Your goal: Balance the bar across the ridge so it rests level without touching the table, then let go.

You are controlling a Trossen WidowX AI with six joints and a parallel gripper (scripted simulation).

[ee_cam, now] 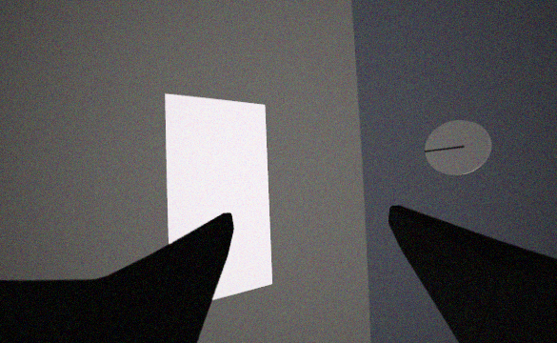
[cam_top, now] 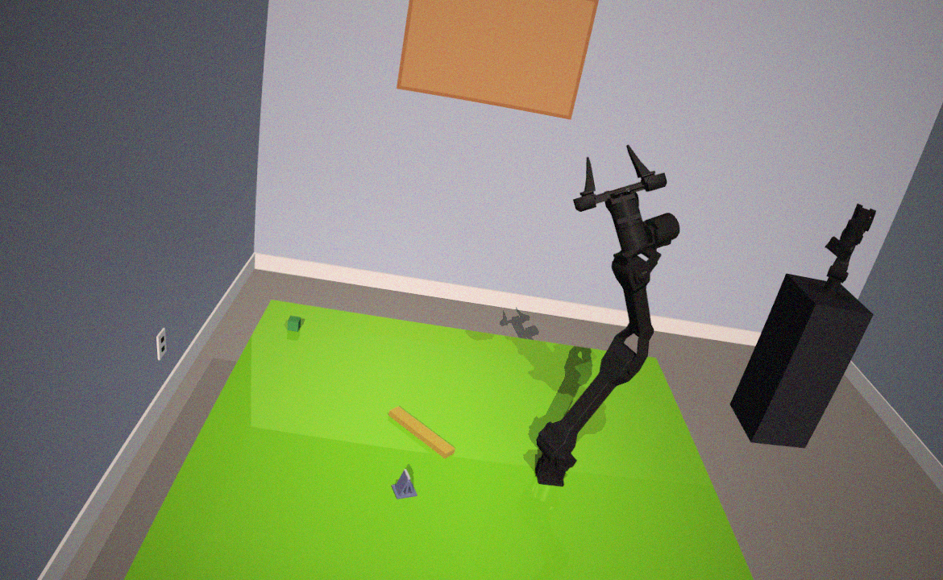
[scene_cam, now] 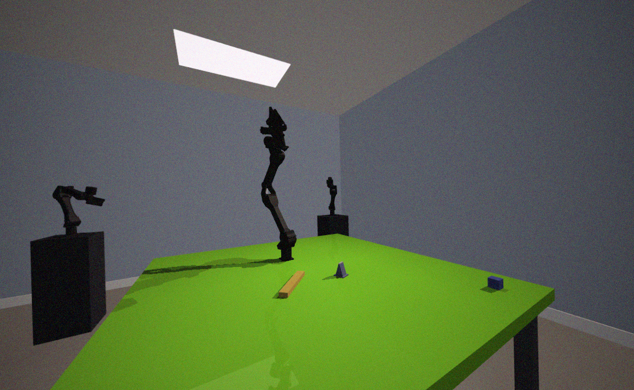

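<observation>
Right now the bar is 270 mm ahead of my gripper tip, 20 mm to the right of it and 780 mm below it. Also, from my gripper tip: small blue cube: 680 mm ahead, 580 mm to the left, 770 mm below; small green cube: 680 mm ahead, 420 mm to the right, 770 mm below.
</observation>
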